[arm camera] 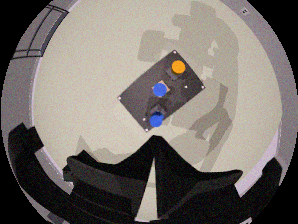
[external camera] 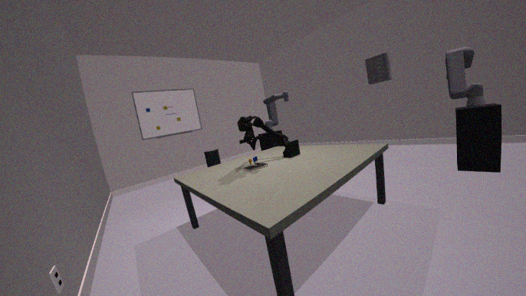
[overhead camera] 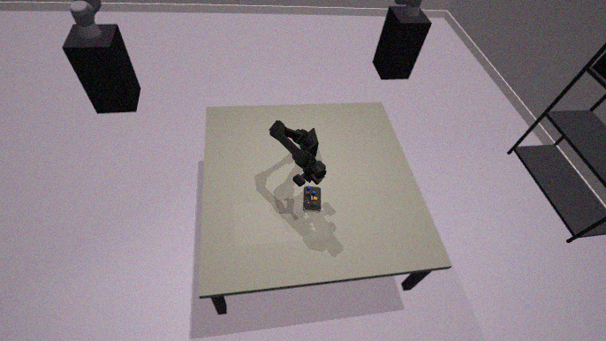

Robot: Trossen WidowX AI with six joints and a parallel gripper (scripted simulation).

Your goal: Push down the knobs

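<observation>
Right now the blue knob is 7 cm below my gripper tip. Also, from my gripper tip: orange knob (8 cm ahead, 7 cm below, 3 cm to the left).
</observation>
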